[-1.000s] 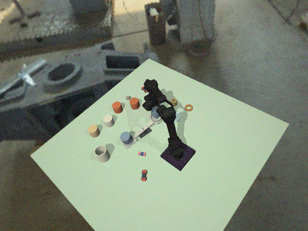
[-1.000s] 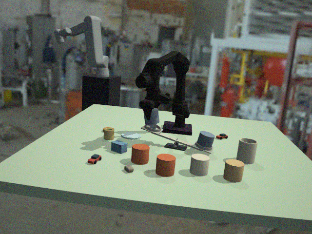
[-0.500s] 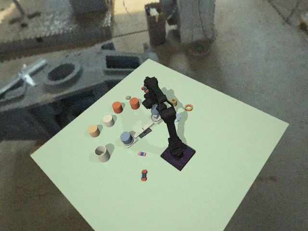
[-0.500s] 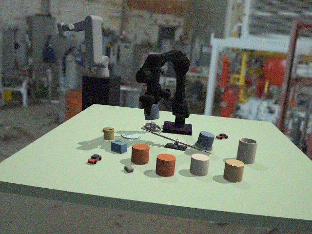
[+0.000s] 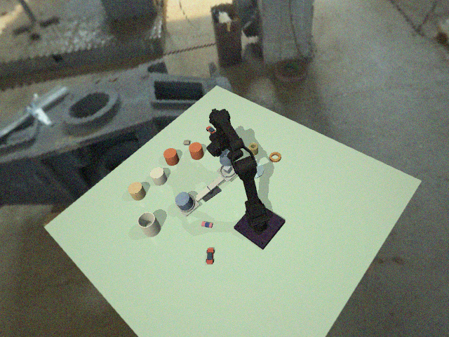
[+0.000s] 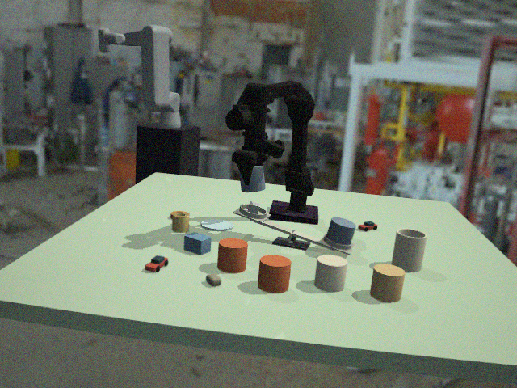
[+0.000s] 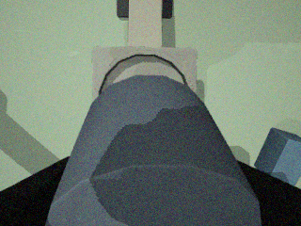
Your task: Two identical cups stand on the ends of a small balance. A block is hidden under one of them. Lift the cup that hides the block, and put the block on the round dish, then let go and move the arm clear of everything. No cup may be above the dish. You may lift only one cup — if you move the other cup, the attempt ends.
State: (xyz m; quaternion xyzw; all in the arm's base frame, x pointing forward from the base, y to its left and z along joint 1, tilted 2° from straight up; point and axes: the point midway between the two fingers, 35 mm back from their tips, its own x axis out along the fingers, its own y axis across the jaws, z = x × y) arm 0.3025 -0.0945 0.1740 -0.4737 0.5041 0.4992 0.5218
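Right now the grey block is 1 cm to the left of my gripper tip and 8 cm below it. Round my gripper tip: round dish: 5 cm behind, 11 cm to the right, 16 cm below; pebble: 36 cm ahead, 3 cm to the left, 15 cm below; blue box: 18 cm ahead, 9 cm to the right, 14 cm below.
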